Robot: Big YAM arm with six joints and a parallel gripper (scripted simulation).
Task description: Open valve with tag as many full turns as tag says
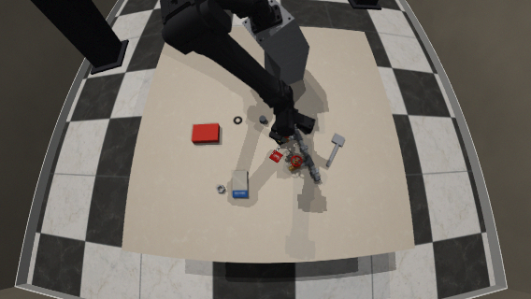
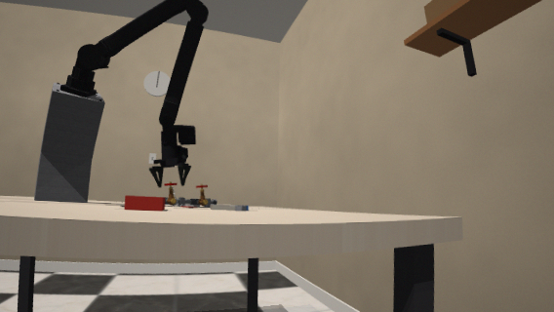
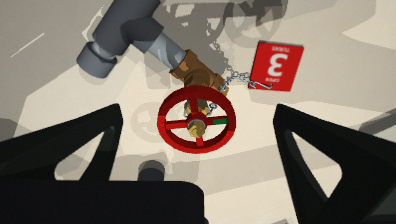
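The red tag lies 6 cm ahead of my hand, 5 cm to the right of it and 8 cm below it. Also, from my hand: blue box (16 cm ahead, 21 cm to the right, 7 cm below); red block (8 cm behind, 34 cm to the right, 7 cm below); grey hammer-like tool (6 cm ahead, 23 cm to the left, 8 cm below).
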